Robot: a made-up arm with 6 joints.
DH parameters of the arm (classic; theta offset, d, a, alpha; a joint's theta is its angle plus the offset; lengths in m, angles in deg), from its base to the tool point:
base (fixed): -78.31 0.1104 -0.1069 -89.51
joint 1: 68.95 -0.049 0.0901 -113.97
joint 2: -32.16 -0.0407 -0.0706 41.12
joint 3: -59.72 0.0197 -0.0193 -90
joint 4: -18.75 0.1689 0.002 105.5
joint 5: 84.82 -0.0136 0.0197 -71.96
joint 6: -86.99 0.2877 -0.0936 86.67
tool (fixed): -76.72 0.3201 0 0
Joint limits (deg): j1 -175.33..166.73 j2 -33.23..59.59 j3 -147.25..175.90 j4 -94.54..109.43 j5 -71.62..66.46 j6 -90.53..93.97
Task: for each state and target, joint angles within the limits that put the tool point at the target. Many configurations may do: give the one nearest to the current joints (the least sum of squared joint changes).
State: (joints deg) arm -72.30 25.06 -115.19 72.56 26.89 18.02
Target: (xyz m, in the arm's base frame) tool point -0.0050 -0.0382 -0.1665
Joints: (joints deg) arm -63.17 5.46 -137.35 74.66 6.19 17.17
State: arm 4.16 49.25 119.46 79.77 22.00 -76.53
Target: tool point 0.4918 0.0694 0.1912
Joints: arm 8.86 59.59 145.00 43.21 15.35 -82.06
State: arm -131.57 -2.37 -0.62 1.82 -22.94 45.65
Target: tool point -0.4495 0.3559 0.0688
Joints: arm -129.68 3.17 55.19 -23.70 -33.90 17.58
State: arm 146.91 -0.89 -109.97 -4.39 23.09 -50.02
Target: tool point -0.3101 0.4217 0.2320
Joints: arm 162.85 5.19 -93.42 7.24 27.70 -38.84
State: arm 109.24 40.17 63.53 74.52 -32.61 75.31
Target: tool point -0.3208 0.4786 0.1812
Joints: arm 92.09 51.42 55.99 95.37 -50.83 93.97
